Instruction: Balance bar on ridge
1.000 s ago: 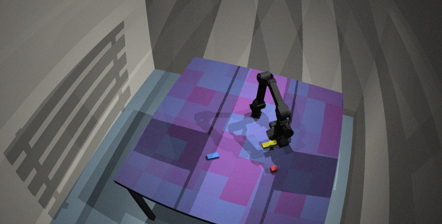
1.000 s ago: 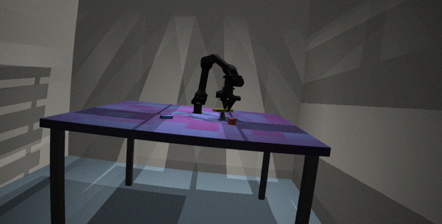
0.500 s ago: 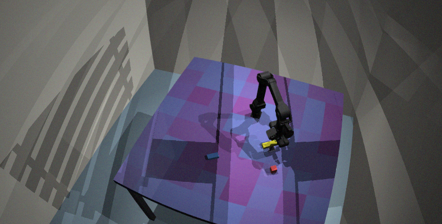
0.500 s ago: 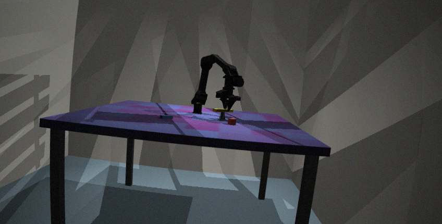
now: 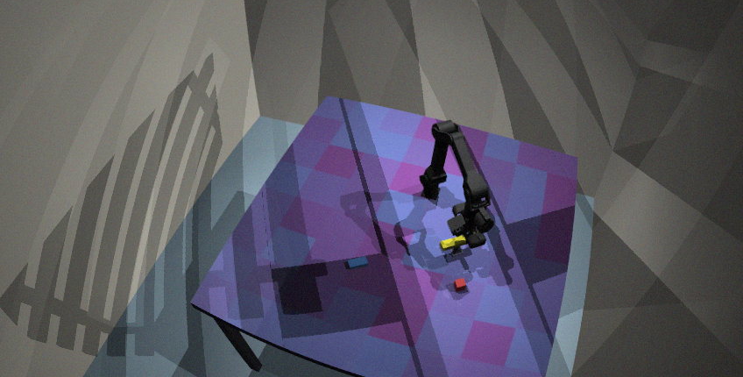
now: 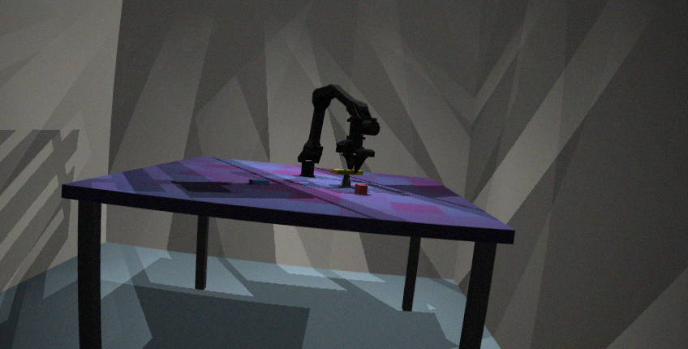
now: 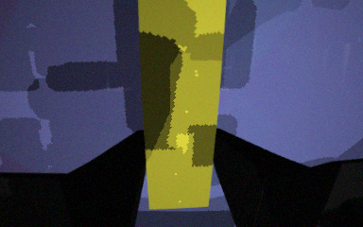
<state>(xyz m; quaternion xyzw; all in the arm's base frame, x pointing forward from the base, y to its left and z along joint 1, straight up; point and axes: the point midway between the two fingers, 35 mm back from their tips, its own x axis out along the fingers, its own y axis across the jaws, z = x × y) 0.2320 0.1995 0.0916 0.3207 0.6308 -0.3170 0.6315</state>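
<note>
Now: gripper tip 20 mm to the left of the yellow bar and 20 mm short of it. Also, from my gripper tip: blue block (340 mm to the right, 180 mm ahead, 50 mm below); red cube (170 mm ahead, 40 mm below, 30 mm to the left).
</note>
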